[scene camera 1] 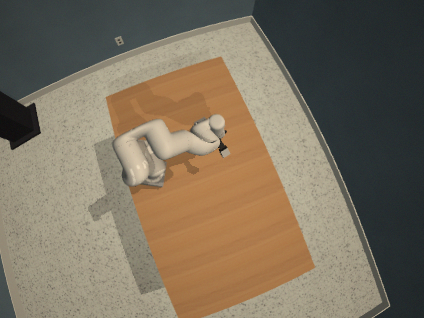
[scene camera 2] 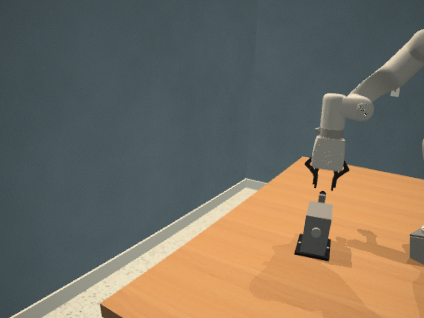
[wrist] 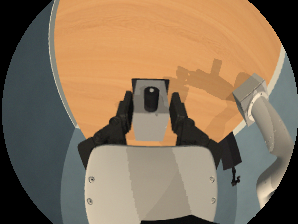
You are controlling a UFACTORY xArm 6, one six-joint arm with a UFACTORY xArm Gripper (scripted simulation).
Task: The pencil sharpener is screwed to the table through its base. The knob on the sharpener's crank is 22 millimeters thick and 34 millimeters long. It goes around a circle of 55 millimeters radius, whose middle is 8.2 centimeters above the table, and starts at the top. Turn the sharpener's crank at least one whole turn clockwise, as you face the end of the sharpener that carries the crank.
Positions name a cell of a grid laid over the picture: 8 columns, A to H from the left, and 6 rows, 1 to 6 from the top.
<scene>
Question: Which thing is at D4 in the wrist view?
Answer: The gripper.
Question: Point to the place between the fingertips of the gripper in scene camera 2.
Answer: G4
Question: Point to a grey pencil sharpener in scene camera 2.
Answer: F5
</scene>
